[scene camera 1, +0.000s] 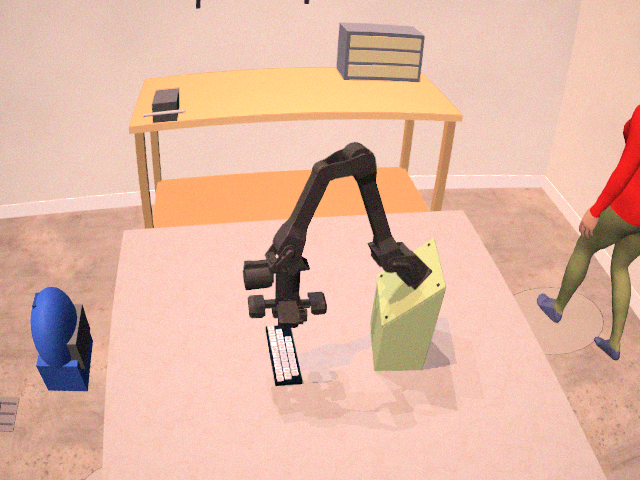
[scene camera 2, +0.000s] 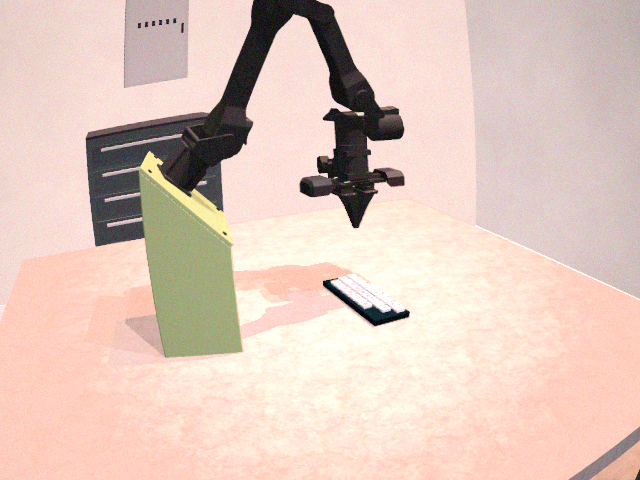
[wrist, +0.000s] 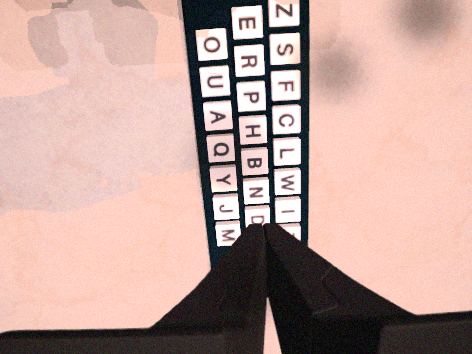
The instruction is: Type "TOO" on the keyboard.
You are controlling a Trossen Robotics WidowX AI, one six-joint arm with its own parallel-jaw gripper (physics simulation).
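Places are measured from the arm's base along level axes (x ahead, y right, z down), in millimetres.
Pixels of known places: gripper, fingertip midpoint: (scene camera 1: 285,327) (scene camera 2: 355,227) (wrist: 262,236); arm's base, origin of the base link: (scene camera 1: 418,275) (scene camera 2: 172,180).
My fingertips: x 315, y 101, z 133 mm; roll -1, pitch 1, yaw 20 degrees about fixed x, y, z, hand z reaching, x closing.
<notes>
Ahead of a thing's pixels: the offset from my fingertips to its top centre.
A small black keyboard {dz +120, dx -4, dy +23 mm} (scene camera 1: 283,356) (scene camera 2: 364,296) (wrist: 254,145) with white letter keys in three lines lies flat on the table. In the wrist view its O key {dz +120, dx +2, dy -57 mm} (wrist: 212,45) shows at the upper left. The T key cannot be made out there. A key beyond the I key {dz +120, dx +5, dy +60 mm} (wrist: 287,210) is mostly covered by a finger, so its letter cannot be read. My gripper (scene camera 2: 355,225) (wrist: 262,236) is shut and empty, tips together and pointing down, apart from the keys and above the keyboard. In the wrist view the tips overlap the D key {dz +120, dx -16, dy +58 mm} (wrist: 256,218).
The arm's base sits on a yellow-green slanted pedestal (scene camera 1: 405,330) (scene camera 2: 191,279), to the keyboard's right in scene camera 1 and left in scene camera 2. A wooden workbench (scene camera 1: 258,95) with a drawer box (scene camera 1: 382,55) stands behind the table. A person (scene camera 1: 594,258) stands at the right.
</notes>
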